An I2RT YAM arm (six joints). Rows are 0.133 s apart.
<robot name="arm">
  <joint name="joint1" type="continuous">
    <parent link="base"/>
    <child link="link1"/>
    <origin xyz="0 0 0.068"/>
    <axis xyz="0 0 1"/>
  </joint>
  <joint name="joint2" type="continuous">
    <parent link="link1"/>
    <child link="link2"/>
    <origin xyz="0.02 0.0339 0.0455"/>
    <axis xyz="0 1 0"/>
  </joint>
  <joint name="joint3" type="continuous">
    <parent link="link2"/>
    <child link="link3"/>
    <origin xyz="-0.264 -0.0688 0"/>
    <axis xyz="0 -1 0"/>
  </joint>
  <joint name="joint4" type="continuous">
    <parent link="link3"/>
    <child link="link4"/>
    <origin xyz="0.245 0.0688 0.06"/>
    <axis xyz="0 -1 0"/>
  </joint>
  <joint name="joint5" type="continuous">
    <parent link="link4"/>
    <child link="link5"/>
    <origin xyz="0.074 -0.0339 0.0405"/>
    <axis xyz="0 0 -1"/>
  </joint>
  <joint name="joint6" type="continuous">
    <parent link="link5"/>
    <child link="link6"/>
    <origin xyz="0.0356 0 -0.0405"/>
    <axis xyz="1 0 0"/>
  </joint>
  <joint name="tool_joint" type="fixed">
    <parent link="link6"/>
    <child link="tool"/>
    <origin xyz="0 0 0" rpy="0 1.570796 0"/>
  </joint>
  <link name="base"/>
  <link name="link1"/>
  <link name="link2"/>
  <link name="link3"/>
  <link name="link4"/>
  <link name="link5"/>
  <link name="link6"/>
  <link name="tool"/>
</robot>
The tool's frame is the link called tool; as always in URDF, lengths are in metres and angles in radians. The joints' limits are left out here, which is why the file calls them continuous.
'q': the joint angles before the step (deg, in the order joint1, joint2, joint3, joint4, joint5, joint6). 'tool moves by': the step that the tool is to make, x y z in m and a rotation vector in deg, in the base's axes. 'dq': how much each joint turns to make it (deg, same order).
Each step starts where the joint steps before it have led.
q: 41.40, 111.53, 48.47, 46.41, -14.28, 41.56
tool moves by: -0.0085, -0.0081, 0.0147, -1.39, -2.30, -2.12
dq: 0.20, -4.64, -2.24, -2.01, 2.96, -1.85
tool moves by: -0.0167, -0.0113, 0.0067, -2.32, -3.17, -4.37
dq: 1.05, -4.75, -4.59, 0.32, 6.27, -2.22
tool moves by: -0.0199, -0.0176, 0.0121, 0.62, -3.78, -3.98
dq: 0.64, -6.57, -6.03, 2.61, 5.00, -0.93
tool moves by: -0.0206, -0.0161, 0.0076, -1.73, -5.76, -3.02
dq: 1.05, -5.98, -5.84, 3.01, 5.00, -4.36
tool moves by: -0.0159, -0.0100, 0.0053, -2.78, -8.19, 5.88
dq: 0.22, -3.76, -4.46, 5.00, -4.64, -8.38
